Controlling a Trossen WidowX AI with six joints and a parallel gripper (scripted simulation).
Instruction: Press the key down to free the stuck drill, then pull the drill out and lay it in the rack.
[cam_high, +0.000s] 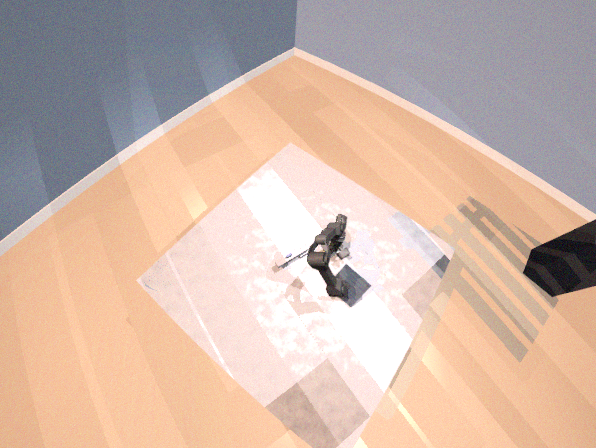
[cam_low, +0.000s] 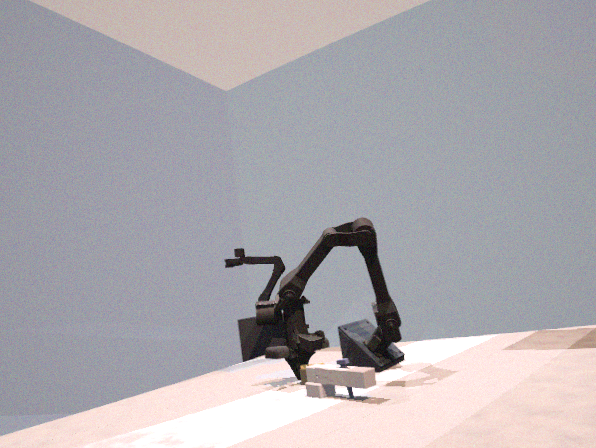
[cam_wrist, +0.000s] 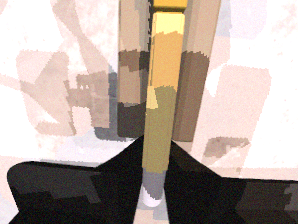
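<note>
The yellow drill is 4 cm to the left of my gripper tip, 4 cm above it and 1 cm ahead of it. From my gripper tip the other things lie so: pale block 20 cm to the left, 12 cm ahead, 3 cm above; then brown block 5 cm to the left, 1 cm ahead, 1 cm above; then purple key 22 cm to the left, 13 cm ahead, 4 cm above.
</note>
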